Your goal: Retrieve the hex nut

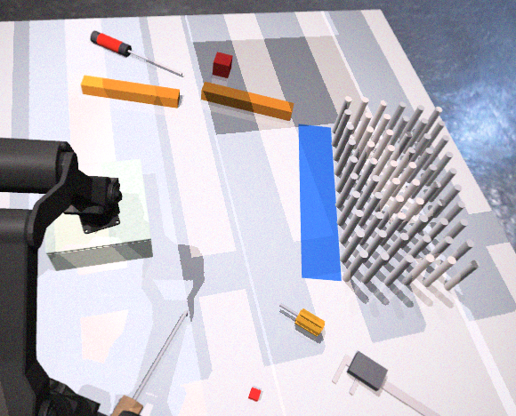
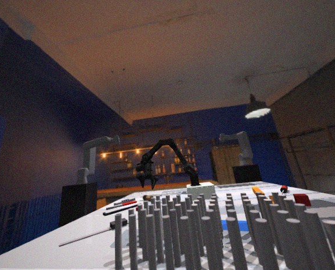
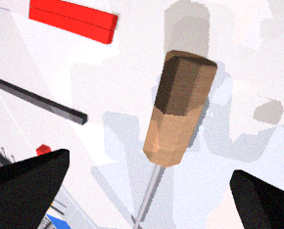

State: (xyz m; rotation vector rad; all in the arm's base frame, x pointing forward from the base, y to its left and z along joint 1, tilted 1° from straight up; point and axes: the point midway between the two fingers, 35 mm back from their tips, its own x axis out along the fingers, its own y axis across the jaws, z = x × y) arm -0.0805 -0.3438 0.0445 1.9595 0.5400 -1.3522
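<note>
The wooden-handled tool lies 80 mm ahead of my gripper tip, 70 mm to the left of it and 70 mm below it. Also, from my gripper tip: yellow-handled tool (360 mm ahead, 70 mm below, 40 mm to the left); blue taped strip (520 mm ahead, 290 mm to the left, 80 mm below); small red cube (220 mm ahead, 80 mm below, 40 mm to the right).
</note>
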